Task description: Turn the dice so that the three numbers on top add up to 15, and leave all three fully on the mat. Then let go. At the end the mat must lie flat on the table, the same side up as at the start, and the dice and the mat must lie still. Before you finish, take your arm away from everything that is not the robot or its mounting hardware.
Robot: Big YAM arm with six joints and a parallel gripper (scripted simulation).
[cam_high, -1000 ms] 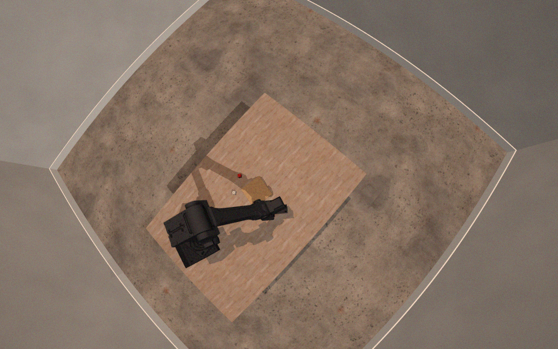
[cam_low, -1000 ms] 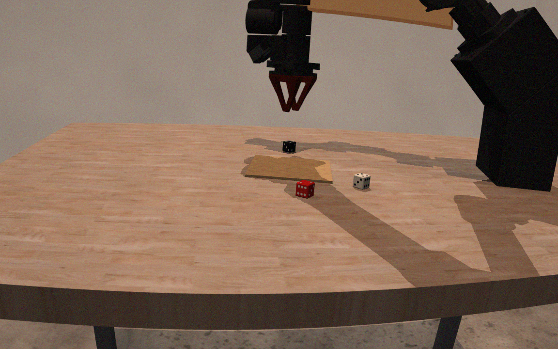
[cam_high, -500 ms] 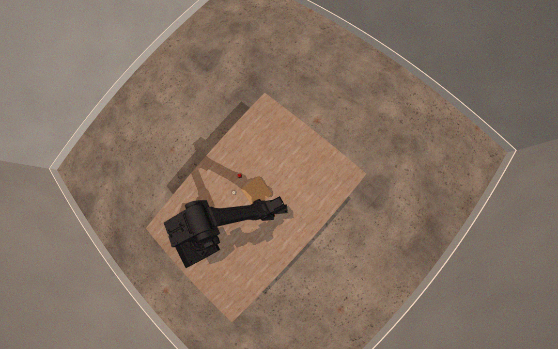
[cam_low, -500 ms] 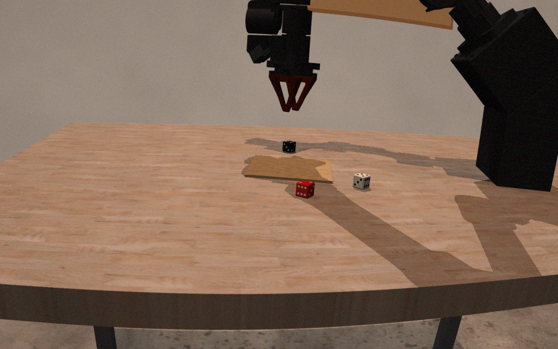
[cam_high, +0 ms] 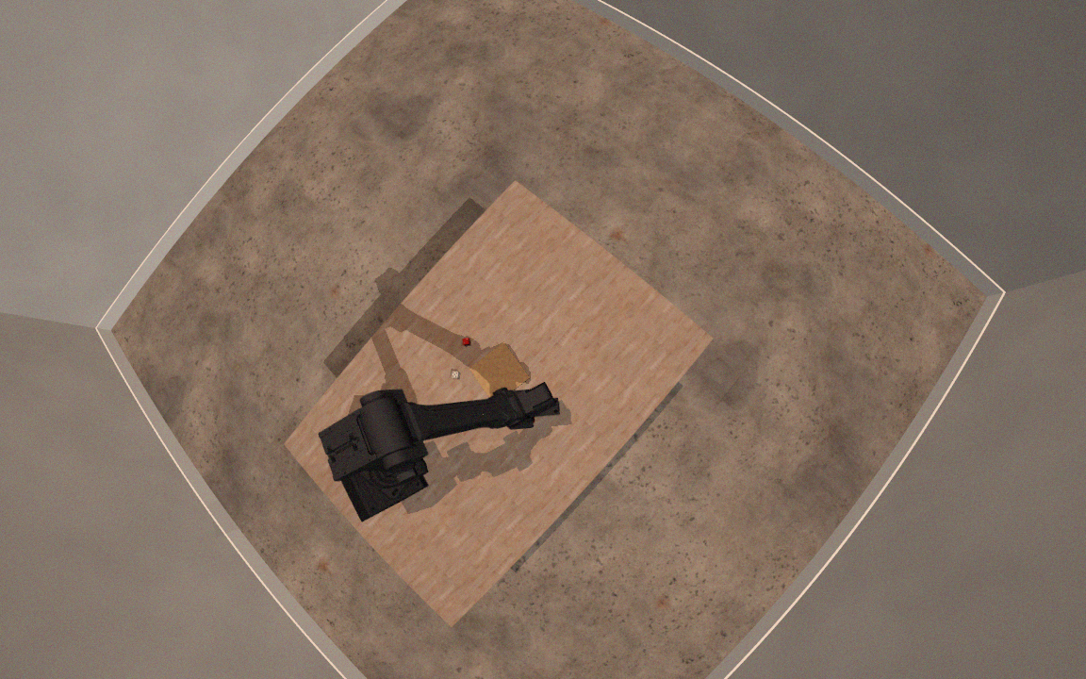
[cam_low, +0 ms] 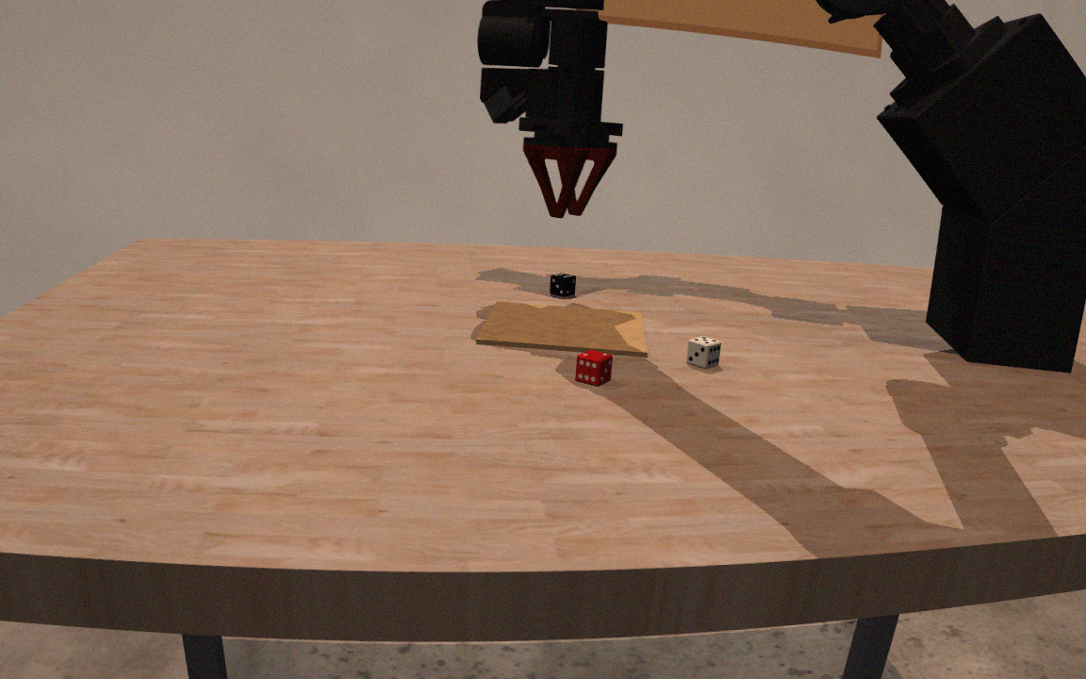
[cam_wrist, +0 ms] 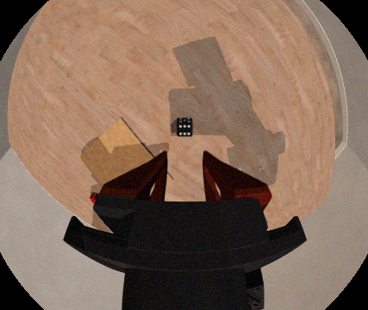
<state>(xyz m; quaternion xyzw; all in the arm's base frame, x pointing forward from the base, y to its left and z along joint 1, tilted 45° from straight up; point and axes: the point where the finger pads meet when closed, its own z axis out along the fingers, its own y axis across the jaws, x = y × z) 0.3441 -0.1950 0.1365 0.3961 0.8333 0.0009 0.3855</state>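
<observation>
The black die is 80 mm below my hand. From my hand the other things lie so: tan mat (60 mm ahead, 130 mm to the left, 90 mm below); red die (100 mm ahead, 270 mm to the left, 80 mm below); white die (10 mm behind, 250 mm to the left, 80 mm below).
</observation>
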